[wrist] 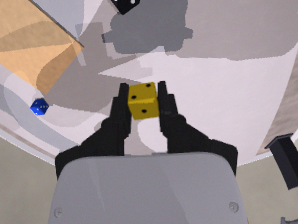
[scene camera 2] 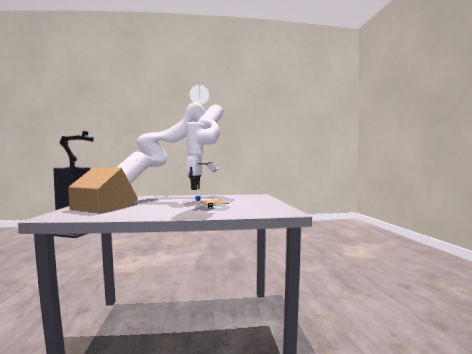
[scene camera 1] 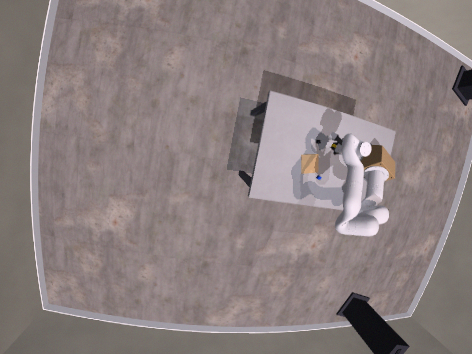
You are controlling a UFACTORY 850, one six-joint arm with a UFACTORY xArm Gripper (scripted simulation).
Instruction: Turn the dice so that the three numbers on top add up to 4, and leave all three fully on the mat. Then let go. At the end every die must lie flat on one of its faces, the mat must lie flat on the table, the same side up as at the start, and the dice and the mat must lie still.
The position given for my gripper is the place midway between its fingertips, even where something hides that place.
I see my gripper [wrist: 143, 93] and a yellow die [wrist: 142, 99].
